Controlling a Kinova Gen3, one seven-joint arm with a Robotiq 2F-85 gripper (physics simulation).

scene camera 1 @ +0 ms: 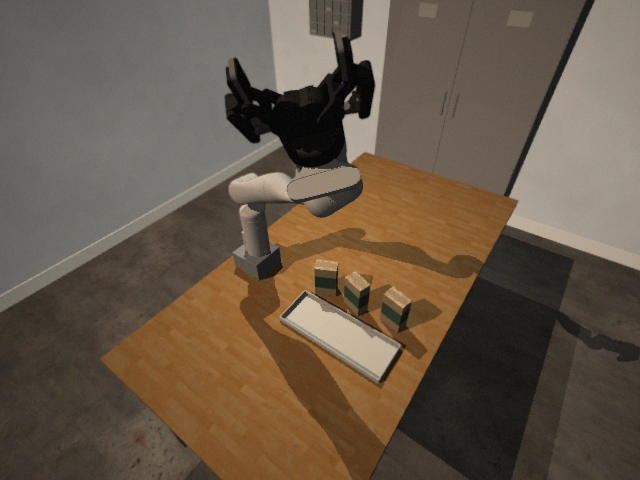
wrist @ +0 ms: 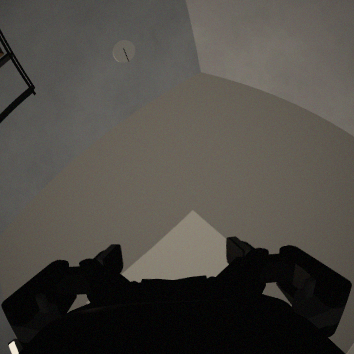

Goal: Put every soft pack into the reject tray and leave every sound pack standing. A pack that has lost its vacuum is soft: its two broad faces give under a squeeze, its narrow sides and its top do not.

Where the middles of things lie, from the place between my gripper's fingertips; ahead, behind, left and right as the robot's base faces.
The reject tray (scene camera 1: 370, 352) lies 11 cm behind my hand, 36 cm to the left of it and 98 cm below it.
